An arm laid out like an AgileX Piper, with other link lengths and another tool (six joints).
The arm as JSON. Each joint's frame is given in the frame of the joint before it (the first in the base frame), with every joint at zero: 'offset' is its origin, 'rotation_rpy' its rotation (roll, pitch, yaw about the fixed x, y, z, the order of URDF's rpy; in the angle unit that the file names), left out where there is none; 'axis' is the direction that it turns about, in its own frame. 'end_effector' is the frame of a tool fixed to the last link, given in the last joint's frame.
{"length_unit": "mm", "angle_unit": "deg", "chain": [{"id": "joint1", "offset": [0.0, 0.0, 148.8], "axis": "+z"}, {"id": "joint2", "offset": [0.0, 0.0, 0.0], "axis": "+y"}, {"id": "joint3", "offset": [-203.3, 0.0, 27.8], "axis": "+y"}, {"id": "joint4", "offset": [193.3, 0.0, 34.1], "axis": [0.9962, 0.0, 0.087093]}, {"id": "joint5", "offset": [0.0, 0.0, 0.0], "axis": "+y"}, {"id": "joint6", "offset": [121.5, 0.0, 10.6], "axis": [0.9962, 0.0, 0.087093]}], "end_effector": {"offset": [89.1, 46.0, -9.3], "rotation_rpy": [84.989, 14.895, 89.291]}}
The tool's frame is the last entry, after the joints.
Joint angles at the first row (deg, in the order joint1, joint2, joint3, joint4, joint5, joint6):
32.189, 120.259, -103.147, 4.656, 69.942, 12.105
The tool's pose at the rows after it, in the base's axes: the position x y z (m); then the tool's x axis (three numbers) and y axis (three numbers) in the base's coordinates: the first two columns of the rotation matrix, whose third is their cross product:
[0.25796, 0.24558, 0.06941, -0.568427, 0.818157, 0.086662, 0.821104, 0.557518, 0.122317]
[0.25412, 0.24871, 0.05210, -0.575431, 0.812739, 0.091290, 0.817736, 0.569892, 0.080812]
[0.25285, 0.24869, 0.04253, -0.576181, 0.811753, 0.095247, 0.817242, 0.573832, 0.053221]
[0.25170, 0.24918, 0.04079, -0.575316, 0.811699, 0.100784, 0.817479, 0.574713, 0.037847]
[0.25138, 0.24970, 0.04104, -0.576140, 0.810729, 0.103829, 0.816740, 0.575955, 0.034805]
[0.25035, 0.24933, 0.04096, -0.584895, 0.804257, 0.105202, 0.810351, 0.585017, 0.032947]
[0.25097, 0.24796, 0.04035, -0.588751, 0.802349, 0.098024, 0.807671, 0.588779, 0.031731]
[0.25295, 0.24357, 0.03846, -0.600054, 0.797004, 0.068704, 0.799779, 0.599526, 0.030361]
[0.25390, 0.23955, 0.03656, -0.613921, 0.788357, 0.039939, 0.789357, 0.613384, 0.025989]
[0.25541, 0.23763, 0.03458, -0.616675, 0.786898, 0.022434, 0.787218, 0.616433, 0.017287]
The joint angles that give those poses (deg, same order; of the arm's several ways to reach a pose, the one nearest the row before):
33.040, 123.957, -105.772, 4.842, 69.941, 12.105
33.697, 127.518, -106.927, 5.056, 69.940, 11.985
33.698, 129.784, -108.096, 5.248, 70.453, 11.759
33.697, 130.793, -109.301, 5.525, 71.544, 11.729
33.697, 131.054, -109.784, 5.694, 71.958, 11.631
33.696, 131.096, -109.810, 5.789, 72.113, 10.977
33.697, 131.188, -109.942, 5.356, 72.217, 10.857
33.916, 131.188, -109.940, 3.598, 72.216, 10.856
34.279, 131.224, -109.938, 1.867, 72.339, 10.761
34.499, 131.968, -110.971, 0.780, 73.056, 11.109

